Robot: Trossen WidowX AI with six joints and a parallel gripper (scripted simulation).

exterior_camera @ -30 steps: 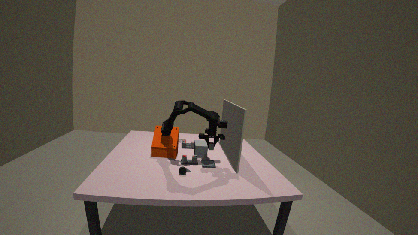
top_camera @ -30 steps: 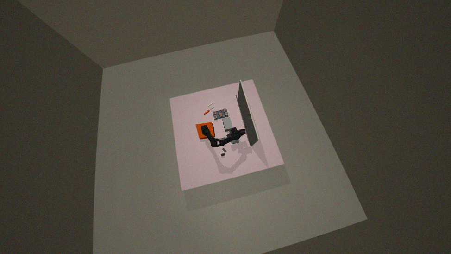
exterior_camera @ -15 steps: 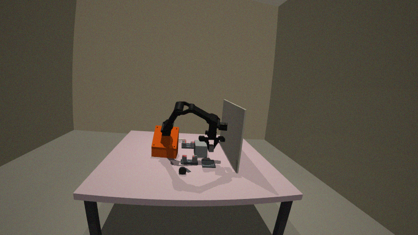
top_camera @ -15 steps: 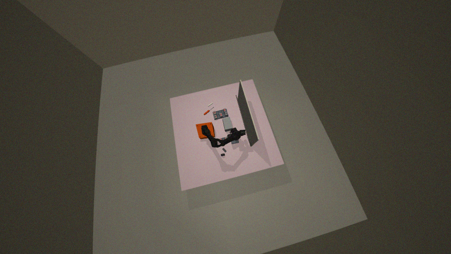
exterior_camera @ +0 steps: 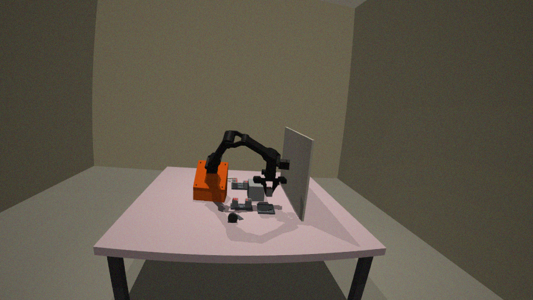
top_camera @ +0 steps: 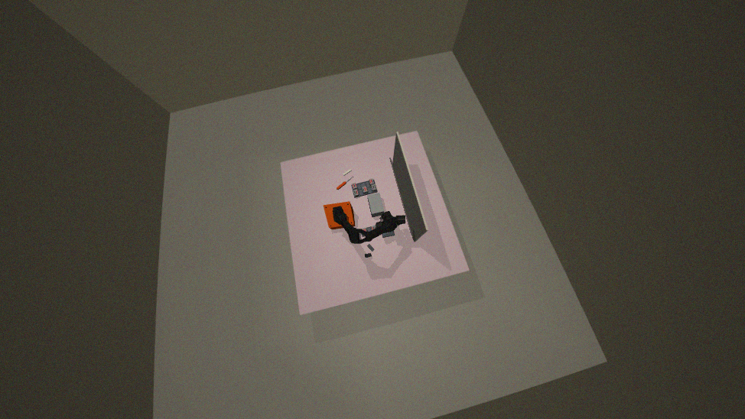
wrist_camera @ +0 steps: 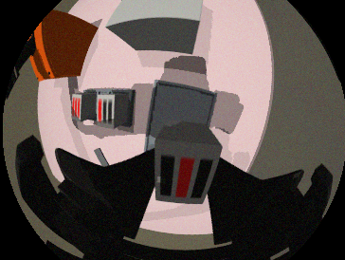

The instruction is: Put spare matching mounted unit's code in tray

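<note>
The flat grey tray lies 100 mm below my gripper tip and 10 mm behind it. Also, from my gripper tip: tall grey panel 200 mm to the left, 170 mm ahead, 130 mm above; then mounted unit 210 mm to the left, 60 mm behind, 50 mm below.
</note>
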